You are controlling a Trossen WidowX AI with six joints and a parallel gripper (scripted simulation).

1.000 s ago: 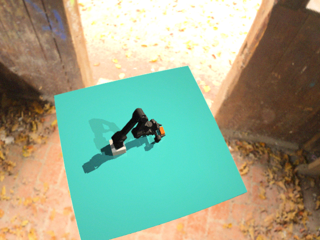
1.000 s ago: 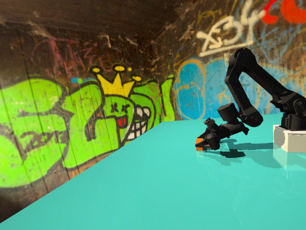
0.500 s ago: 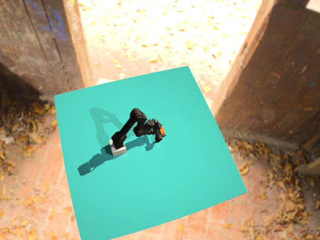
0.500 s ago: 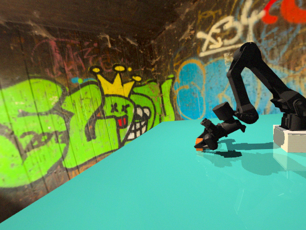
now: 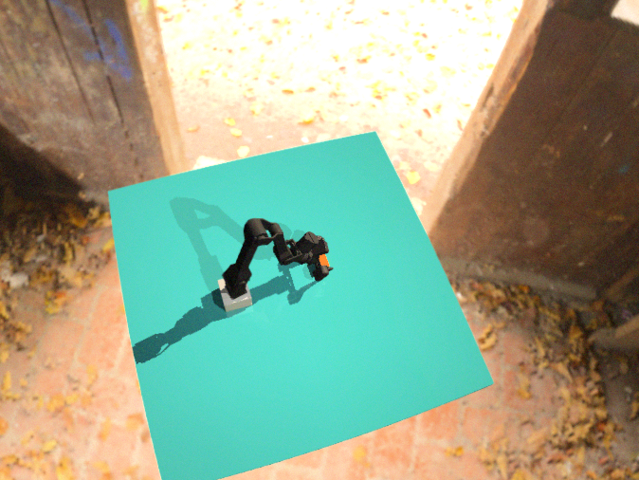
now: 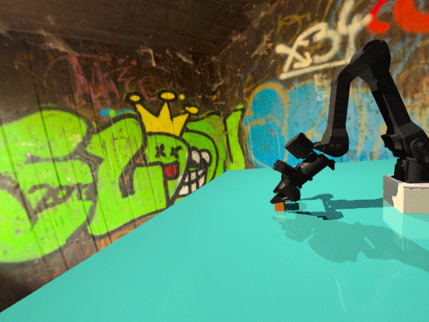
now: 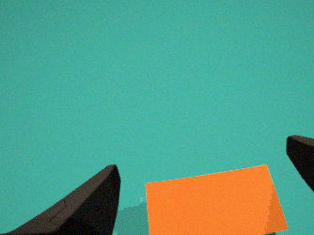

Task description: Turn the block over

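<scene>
My gripper tip is now 30 mm past the orange block, 20 mm above it and 10 mm to the right of it.
</scene>
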